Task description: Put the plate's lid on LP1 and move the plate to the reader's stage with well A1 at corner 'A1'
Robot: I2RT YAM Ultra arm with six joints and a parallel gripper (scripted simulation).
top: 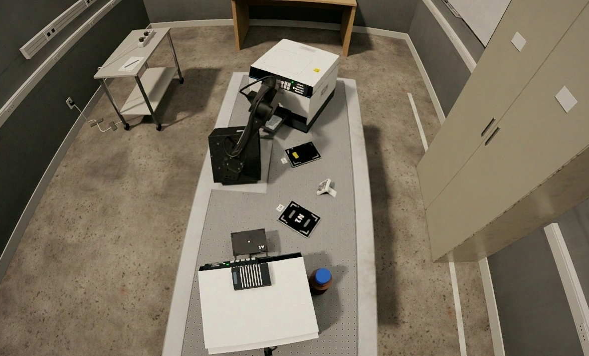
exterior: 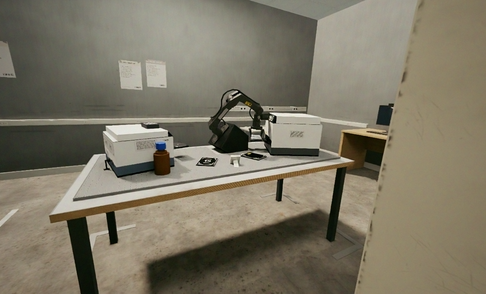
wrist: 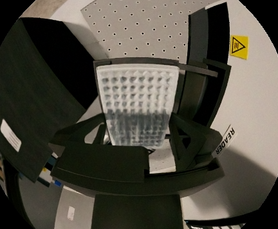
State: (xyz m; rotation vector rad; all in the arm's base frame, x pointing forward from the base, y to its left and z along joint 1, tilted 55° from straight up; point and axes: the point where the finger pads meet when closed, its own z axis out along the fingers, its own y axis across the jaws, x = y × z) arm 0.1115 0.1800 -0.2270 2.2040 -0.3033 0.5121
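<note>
Now: the well plate right at my hand. From my hand the other things lie so: blue-capped bottle (32 cm ahead, 79 cm to the right); black plate (20 cm ahead, 12 cm to the right, 10 cm below).
</note>
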